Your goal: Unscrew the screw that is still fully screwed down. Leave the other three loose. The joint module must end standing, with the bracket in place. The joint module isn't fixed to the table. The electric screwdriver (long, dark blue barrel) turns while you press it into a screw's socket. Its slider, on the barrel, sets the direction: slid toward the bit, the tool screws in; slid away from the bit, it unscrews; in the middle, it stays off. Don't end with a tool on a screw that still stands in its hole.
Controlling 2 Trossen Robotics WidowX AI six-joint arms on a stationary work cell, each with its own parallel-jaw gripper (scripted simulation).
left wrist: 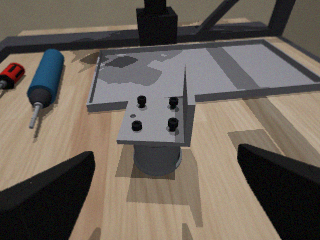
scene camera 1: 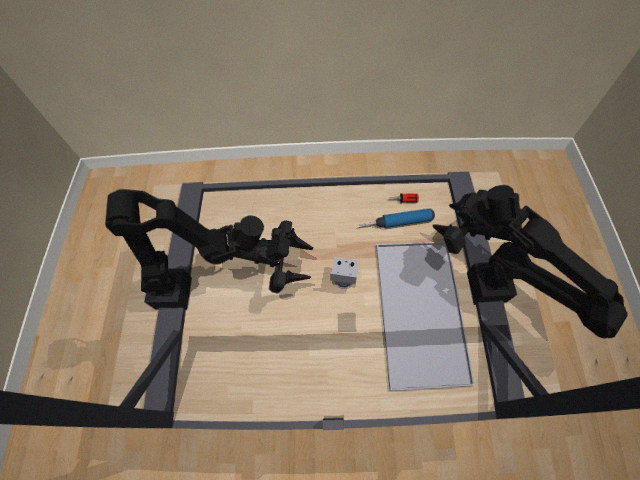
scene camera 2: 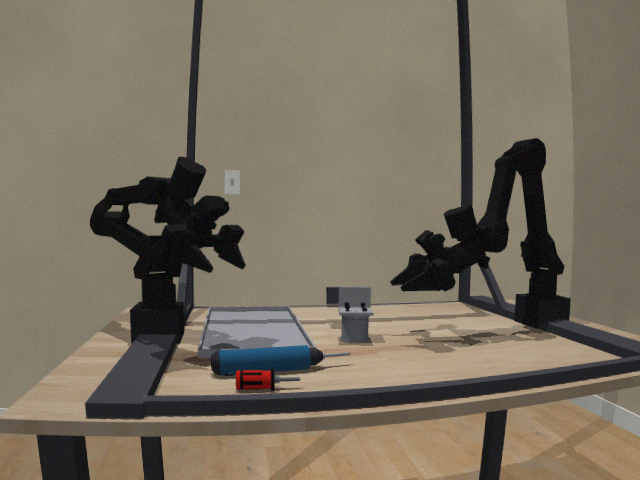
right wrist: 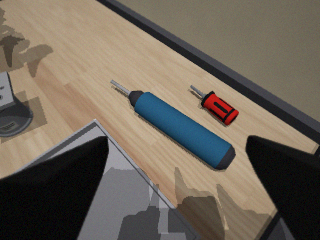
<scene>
I see my left gripper (scene camera 2: 396,286), my right gripper (scene camera 2: 228,269), a blue electric screwdriver (scene camera 2: 223,362), a shallow grey tray (scene camera 1: 423,322), a grey joint module (scene camera 2: 354,328), a grey bracket (scene camera 2: 354,296) and a frame bar (scene camera 1: 430,178).
The blue electric screwdriver is seen too in the left wrist view (left wrist: 43,88), in scene camera 1 (scene camera 1: 424,215) and in the right wrist view (right wrist: 212,149). The shallow grey tray is seen too in the left wrist view (left wrist: 222,70) and in scene camera 2 (scene camera 2: 227,328). The grey joint module shows as well in the left wrist view (left wrist: 152,160).
</scene>
